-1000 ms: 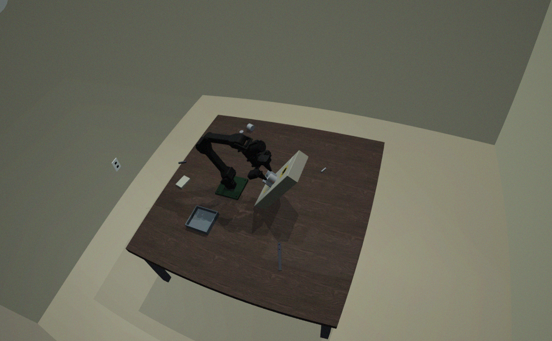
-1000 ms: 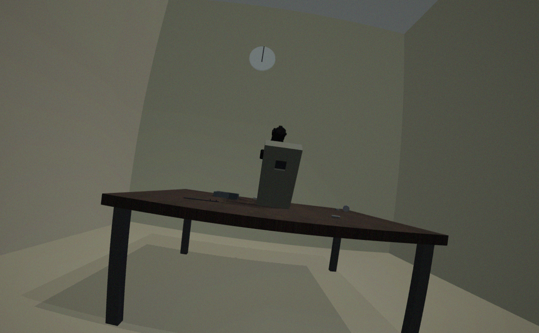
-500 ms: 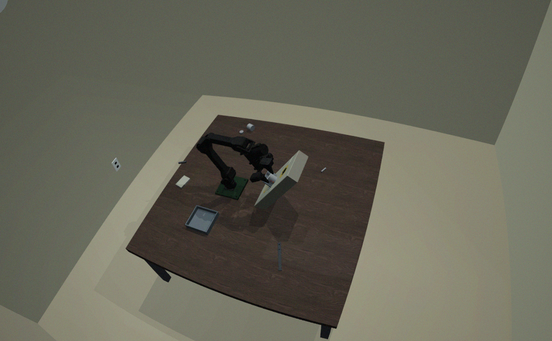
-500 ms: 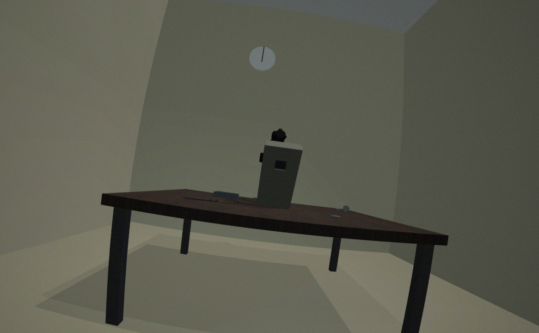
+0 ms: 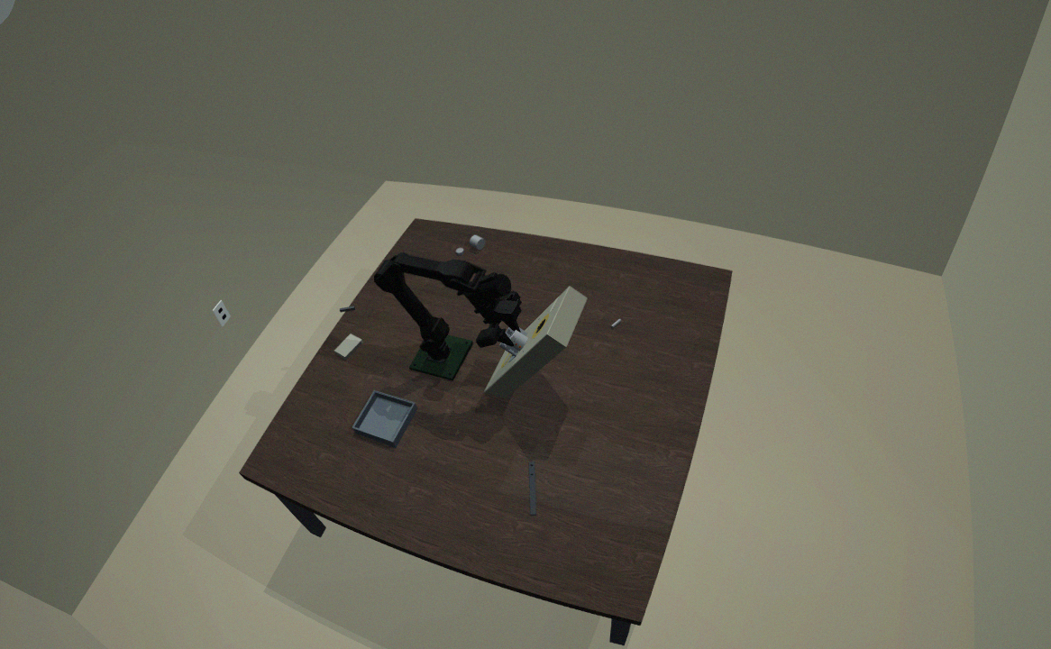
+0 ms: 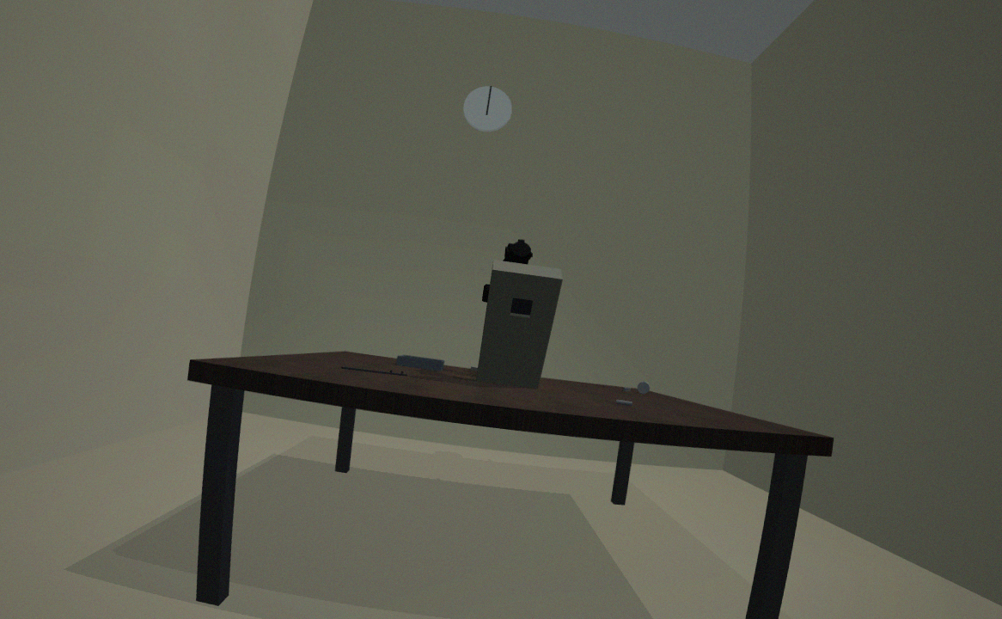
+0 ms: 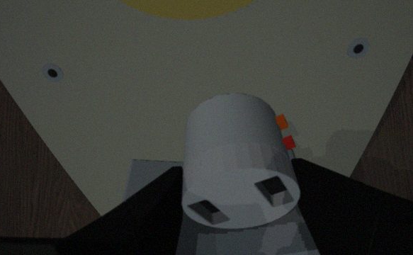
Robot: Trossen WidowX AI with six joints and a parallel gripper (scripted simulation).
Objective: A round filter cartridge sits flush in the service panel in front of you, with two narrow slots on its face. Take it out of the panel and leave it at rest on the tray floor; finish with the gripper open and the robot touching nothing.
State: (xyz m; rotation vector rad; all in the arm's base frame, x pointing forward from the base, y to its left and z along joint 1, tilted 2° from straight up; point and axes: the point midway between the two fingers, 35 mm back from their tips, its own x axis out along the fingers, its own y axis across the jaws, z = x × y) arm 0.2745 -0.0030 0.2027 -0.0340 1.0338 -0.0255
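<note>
Now: gripper tip 40 mm short of the beige service panel, 20 mm above it and 10 mm to the right of it. Round my gripper tip: tray (350 mm behind, 270 mm to the right, 180 mm below); filter cartridge (right at my gripper tip); short pin (290 mm to the left, 210 mm ahead, 180 mm below).
</note>
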